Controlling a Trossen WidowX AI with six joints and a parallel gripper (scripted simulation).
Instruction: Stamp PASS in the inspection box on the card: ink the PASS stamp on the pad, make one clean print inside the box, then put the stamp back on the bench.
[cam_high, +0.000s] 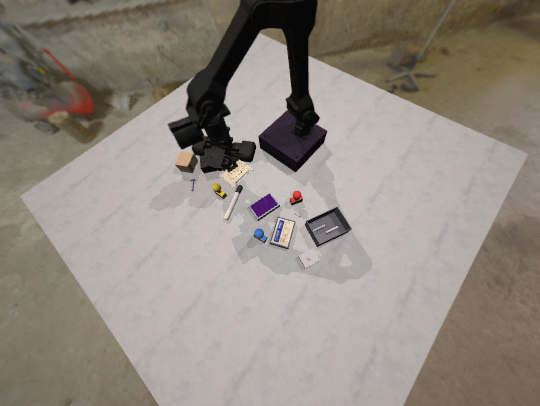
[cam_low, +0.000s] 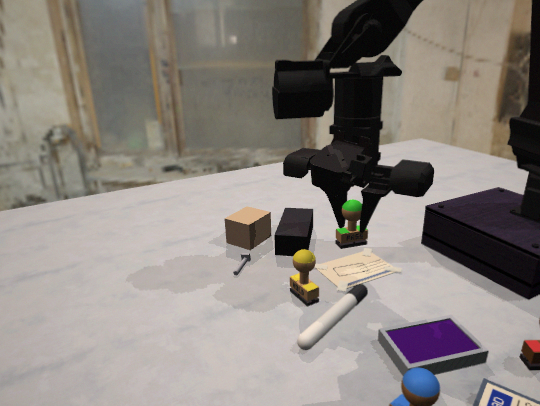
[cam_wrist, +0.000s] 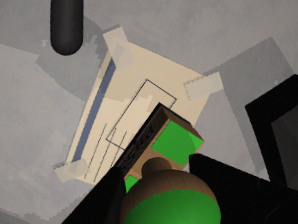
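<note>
My gripper tip is now 10 mm past the cream card and 70 mm above it. Also, from my gripper tip: PASS stamp (right at my gripper tip); then white marker (70 mm ahead, 70 mm to the left, 60 mm below); then yellow stamp (90 mm ahead, 10 mm to the left, 50 mm below).
</note>
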